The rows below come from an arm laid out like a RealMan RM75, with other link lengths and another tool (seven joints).
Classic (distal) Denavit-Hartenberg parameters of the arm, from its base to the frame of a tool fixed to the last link. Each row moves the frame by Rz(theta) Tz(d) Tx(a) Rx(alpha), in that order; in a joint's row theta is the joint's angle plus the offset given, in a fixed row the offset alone. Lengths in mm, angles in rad.
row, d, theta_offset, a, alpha
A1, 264.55, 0, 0, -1.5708
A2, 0, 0, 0, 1.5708
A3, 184.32, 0, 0, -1.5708
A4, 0, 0, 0, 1.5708
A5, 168, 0, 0, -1.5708
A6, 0, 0, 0, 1.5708
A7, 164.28, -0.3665, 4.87, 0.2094
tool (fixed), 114.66, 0, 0, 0
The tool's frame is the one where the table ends.
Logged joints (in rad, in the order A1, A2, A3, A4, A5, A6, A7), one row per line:
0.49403 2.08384 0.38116 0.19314 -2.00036 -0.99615 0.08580
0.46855 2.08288 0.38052 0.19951 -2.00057 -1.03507 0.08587
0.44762 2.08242 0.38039 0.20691 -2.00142 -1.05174 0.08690
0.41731 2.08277 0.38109 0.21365 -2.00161 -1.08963 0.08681
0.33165 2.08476 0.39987 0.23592 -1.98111 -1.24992 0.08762
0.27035 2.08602 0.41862 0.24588 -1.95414 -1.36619 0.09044
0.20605 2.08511 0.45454 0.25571 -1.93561 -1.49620 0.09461
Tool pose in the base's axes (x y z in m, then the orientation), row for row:
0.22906 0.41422 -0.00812 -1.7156 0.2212 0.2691
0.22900 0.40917 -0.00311 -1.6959 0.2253 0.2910
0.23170 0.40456 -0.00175 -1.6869 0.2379 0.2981
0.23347 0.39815 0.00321 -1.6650 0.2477 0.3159
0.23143 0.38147 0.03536 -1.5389 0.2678 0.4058
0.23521 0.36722 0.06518 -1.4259 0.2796 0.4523
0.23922 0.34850 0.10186 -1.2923 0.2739 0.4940
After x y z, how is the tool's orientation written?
As a rotation vector, in radians.
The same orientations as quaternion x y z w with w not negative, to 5 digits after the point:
-0.75239 0.09701 0.11802 0.64076
-0.74548 0.09904 0.12792 0.64659
-0.74219 0.10467 0.13116 0.64884
-0.73442 0.10926 0.13934 0.65520
-0.68862 0.11983 0.18159 0.69171
-0.64612 0.12669 0.20495 0.72421
-0.59391 0.12588 0.22703 0.76150

